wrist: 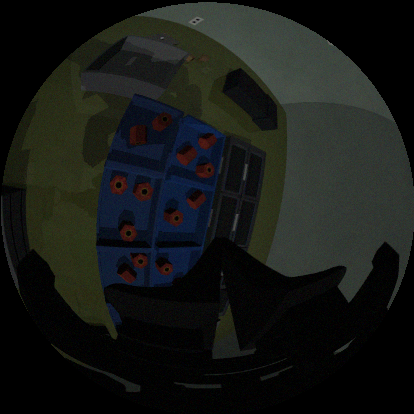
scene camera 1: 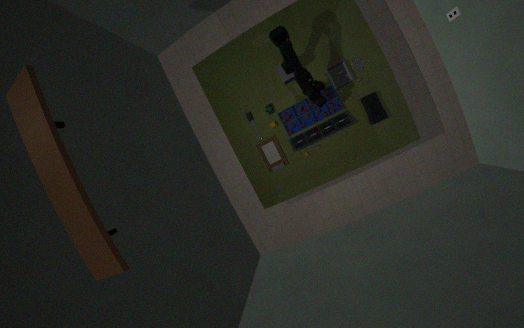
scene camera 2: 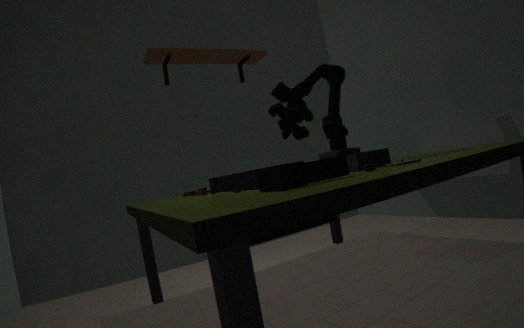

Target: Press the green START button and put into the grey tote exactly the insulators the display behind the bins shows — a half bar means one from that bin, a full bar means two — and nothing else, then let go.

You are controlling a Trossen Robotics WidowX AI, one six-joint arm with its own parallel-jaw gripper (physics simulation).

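Where they show: gripper, fingertip midpoint: [wrist: 219, 242] [scene camera 2: 284, 138]; arm's base, origin of the base link: [scene camera 1: 289, 68] [scene camera 2: 339, 150].
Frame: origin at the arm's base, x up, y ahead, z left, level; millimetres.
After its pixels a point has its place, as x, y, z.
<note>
The scene is dim. My gripper [scene camera 1: 322, 101] {72, 296, 111} [scene camera 2: 292, 133] {72, 296, 111} [wrist: 219, 242] {72, 296, 111} is shut and empty. It hangs above the end of the blue bins [scene camera 1: 297, 114] [wrist: 162, 200] nearest the tote. The bins hold red insulators [scene camera 1: 301, 108] [wrist: 144, 191], some upright and some lying on their sides. The grey tote [scene camera 1: 331, 75] {-79, 117, 273} [wrist: 115, 87] {-63, 148, 256} stands beyond that end of the bins. The dark display [scene camera 1: 322, 127] [wrist: 239, 191] runs along the bins' far side, and I see only faint thin bars on it. The green START button [scene camera 1: 269, 108] {-43, 209, -216} sits off the bins' other end.
A black box [scene camera 1: 374, 107] {-32, 420, 481} [wrist: 251, 98] {-32, 389, 431} lies beyond the tote. A wooden tray [scene camera 1: 264, 159] {-78, 556, -371}, a yellow block [scene camera 1: 273, 123] {-45, 320, -221} and a small tool [scene camera 1: 253, 125] {-79, 284, -373} lie near the button. Small bits are scattered by the display. A wall shelf [scene camera 2: 205, 56] hangs behind.
</note>
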